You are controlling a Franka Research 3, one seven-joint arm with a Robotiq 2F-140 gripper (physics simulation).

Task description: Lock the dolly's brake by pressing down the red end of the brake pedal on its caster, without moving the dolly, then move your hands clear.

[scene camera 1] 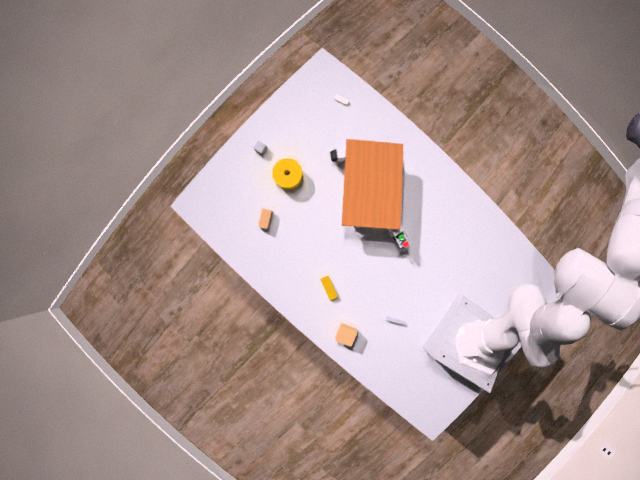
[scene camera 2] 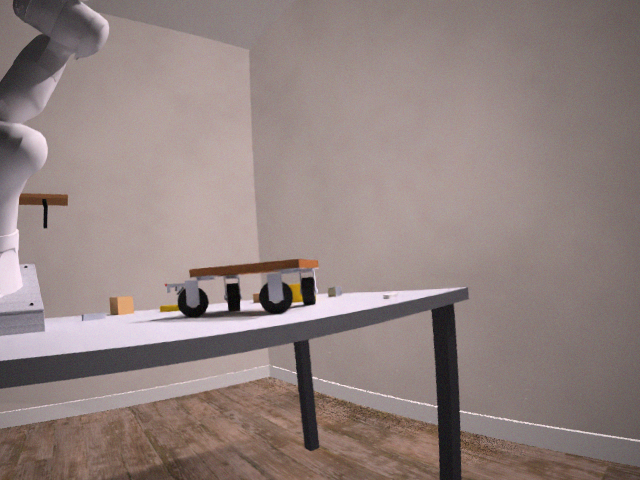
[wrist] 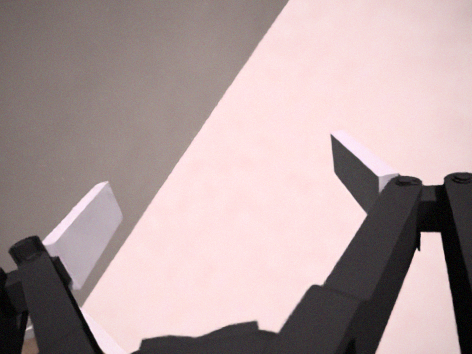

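Note:
The dolly [scene camera 1: 373,183] [scene camera 2: 253,268] has an orange deck and black wheels and stands upright on the table [scene camera 1: 465,248] [scene camera 2: 155,345]. A caster [scene camera 2: 192,301] at its end nearest the arm's base carries the brake pedal [scene camera 1: 400,239] [scene camera 2: 174,286], which sticks out past the deck. The pedal's red end [scene camera 1: 405,244] [scene camera 2: 166,285] is its outer end, with a green spot [scene camera 1: 401,237] closer to the deck. My gripper [wrist: 220,177] is open and empty, its two fingers wide apart against the wall, far from the dolly. The fingers do not show in the scene views.
A yellow cylinder [scene camera 1: 294,180] stands beyond the dolly. Orange blocks [scene camera 1: 265,219] [scene camera 1: 346,334], a yellow bar [scene camera 1: 328,288], a grey cube [scene camera 1: 260,148], a white piece [scene camera 1: 341,99] and a pale flat piece [scene camera 1: 396,321] lie around it. The arm's base plate [scene camera 1: 444,335] is at the table's end.

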